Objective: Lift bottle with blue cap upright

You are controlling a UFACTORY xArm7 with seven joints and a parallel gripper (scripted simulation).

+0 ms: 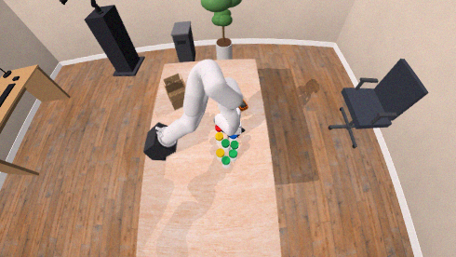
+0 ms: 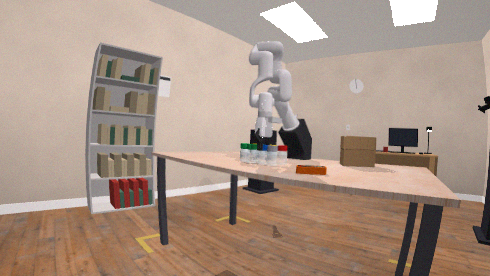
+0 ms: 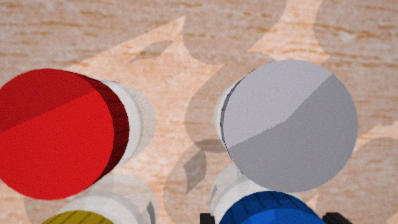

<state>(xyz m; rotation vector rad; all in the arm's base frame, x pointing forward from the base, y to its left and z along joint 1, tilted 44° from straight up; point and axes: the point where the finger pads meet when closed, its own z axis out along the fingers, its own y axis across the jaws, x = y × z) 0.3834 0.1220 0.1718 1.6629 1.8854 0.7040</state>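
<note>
My gripper is now 10 mm past the grey-capped bottle, 60 mm to the right of it and 50 mm above it. Also, from my hand: red-capped bottle 100 mm behind, 40 mm to the left, 50 mm below; then blue-capped bottle 50 mm below.
</note>
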